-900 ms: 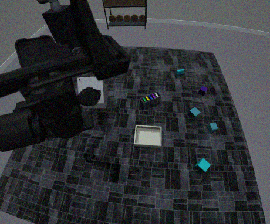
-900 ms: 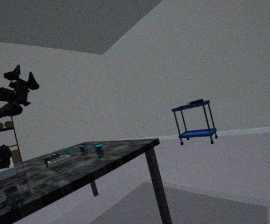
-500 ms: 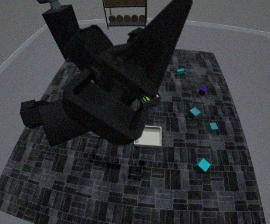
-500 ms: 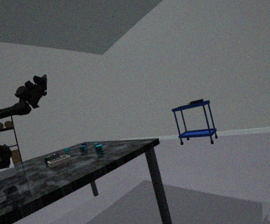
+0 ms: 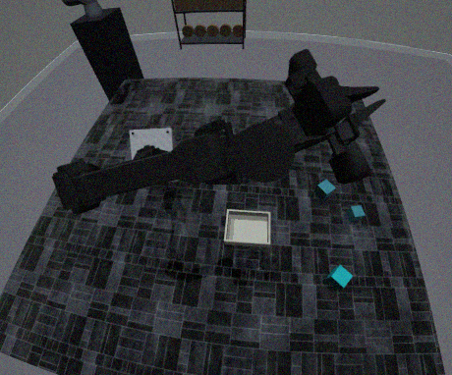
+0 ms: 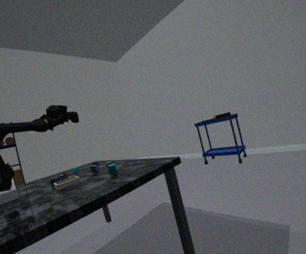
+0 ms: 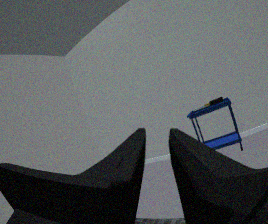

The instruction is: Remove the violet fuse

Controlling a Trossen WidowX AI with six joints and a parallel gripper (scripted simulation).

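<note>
Now: the violet fuse 160 mm behind my gripper tip, 190 mm to the left of it and 430 mm below it. The rest, counted from my gripper tip: tray: 160 mm behind, 40 mm to the right, 450 mm below; then purple cube: 150 mm ahead, 310 mm to the left, 440 mm below.
</note>
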